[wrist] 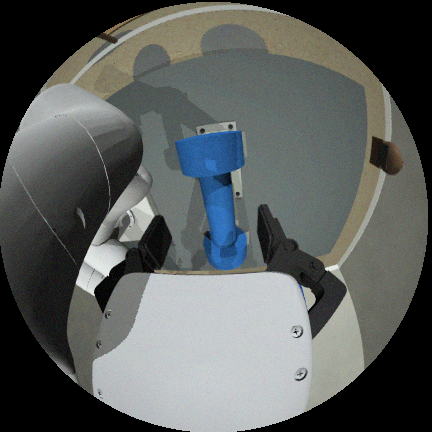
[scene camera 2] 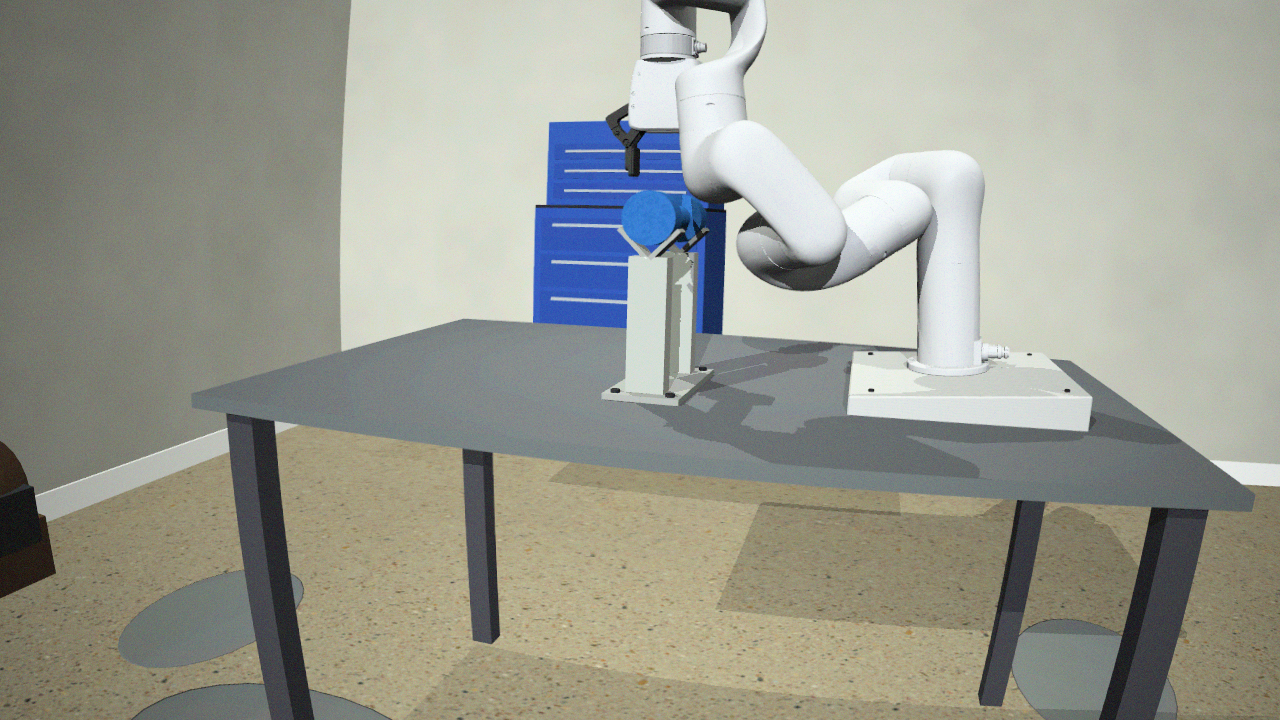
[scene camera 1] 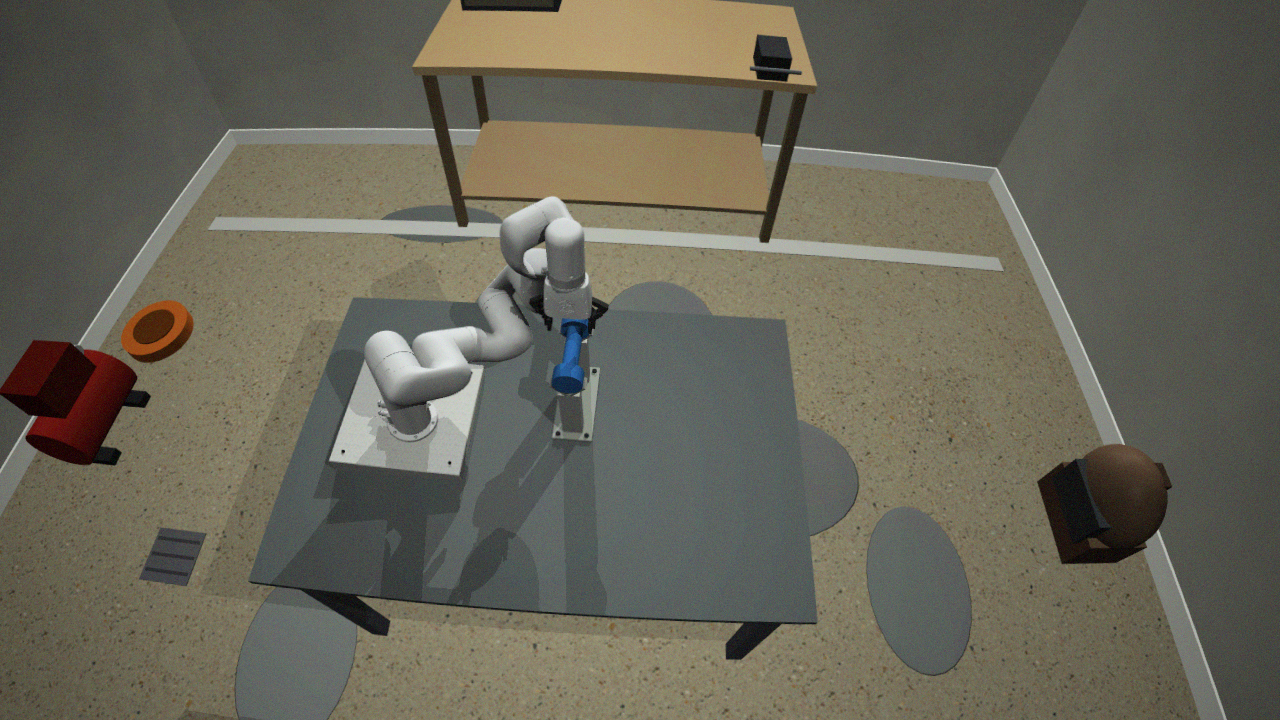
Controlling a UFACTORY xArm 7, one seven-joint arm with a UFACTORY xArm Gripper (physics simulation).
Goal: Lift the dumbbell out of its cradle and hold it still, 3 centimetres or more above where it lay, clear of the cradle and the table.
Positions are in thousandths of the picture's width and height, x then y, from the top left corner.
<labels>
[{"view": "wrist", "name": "gripper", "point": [485,515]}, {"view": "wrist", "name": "blue dumbbell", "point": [490,362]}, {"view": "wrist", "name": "pale cradle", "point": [545,404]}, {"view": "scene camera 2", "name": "gripper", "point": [521,245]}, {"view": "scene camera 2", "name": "blue dumbbell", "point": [507,302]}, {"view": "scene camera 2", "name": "pale cradle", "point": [518,398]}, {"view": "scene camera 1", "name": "blue dumbbell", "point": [444,524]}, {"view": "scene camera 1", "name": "pale cradle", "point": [449,585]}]
</labels>
